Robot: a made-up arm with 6 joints. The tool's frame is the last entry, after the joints.
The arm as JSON. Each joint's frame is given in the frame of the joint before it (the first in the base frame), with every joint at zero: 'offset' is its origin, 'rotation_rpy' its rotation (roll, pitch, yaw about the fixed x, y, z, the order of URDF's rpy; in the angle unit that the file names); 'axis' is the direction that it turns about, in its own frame. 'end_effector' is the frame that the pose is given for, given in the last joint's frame.
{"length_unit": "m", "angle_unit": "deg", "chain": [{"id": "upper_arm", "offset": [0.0, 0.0, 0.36], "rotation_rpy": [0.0, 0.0, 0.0], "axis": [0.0, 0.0, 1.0]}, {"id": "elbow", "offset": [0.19, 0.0, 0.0], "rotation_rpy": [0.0, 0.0, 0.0], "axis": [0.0, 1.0, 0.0]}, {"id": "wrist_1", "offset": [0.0, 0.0, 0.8], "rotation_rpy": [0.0, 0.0, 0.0], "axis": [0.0, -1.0, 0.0]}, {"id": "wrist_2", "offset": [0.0, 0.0, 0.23], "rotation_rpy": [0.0, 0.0, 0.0], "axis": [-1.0, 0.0, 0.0]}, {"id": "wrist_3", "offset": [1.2, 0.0, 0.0], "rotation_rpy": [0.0, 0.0, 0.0], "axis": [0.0, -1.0, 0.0]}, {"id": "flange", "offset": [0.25, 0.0, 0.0], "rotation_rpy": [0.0, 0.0, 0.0], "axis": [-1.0, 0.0, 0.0]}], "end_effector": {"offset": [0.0, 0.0, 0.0], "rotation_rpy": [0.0, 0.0, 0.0]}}
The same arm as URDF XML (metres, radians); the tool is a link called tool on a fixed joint. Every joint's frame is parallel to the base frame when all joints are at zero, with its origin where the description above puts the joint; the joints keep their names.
<robot name="arm">
  <joint name="upper_arm" type="continuous">
    <parent link="base_link"/>
    <child link="link1"/>
    <origin xyz="0 0 0.36"/>
    <axis xyz="0 0 1"/>
  </joint>
  <joint name="elbow" type="continuous">
    <parent link="link1"/>
    <child link="link2"/>
    <origin xyz="0.19 0 0"/>
    <axis xyz="0 1 0"/>
  </joint>
  <joint name="wrist_1" type="continuous">
    <parent link="link2"/>
    <child link="link3"/>
    <origin xyz="0 0 0.8"/>
    <axis xyz="0 -1 0"/>
  </joint>
  <joint name="wrist_2" type="continuous">
    <parent link="link3"/>
    <child link="link4"/>
    <origin xyz="0 0 0.23"/>
    <axis xyz="-1 0 0"/>
  </joint>
  <joint name="wrist_3" type="continuous">
    <parent link="link4"/>
    <child link="link5"/>
    <origin xyz="1.2 0 0"/>
    <axis xyz="0 -1 0"/>
  </joint>
  <joint name="flange" type="continuous">
    <parent link="link5"/>
    <child link="link6"/>
    <origin xyz="0.25 0 0"/>
    <axis xyz="-1 0 0"/>
  </joint>
  <joint name="tool_joint" type="fixed">
    <parent link="link6"/>
    <child link="tool"/>
    <origin xyz="0 0 0"/>
  </joint>
  <link name="base_link"/>
  <link name="link1"/>
  <link name="link2"/>
  <link name="link3"/>
  <link name="link4"/>
  <link name="link5"/>
  <link name="link6"/>
  <link name="tool"/>
</robot>

